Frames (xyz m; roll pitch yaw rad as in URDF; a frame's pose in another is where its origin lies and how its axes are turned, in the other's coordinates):
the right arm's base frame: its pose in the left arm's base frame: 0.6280 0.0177 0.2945 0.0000 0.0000 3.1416
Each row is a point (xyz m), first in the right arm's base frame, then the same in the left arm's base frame.
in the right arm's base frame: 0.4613 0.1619 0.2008
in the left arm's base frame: 0.1667 -0.1442 0.4953
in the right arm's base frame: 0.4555 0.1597 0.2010
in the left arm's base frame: 0.1725 -0.1420 0.4955
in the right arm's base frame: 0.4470 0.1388 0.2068
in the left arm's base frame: 0.1810 -0.1211 0.5013
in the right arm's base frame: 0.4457 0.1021 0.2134
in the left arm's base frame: 0.1823 -0.0844 0.5079
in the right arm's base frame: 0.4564 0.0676 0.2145
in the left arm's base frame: 0.1716 -0.0499 0.5090
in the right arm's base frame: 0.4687 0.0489 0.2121
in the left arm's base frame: 0.1593 -0.0312 0.5066
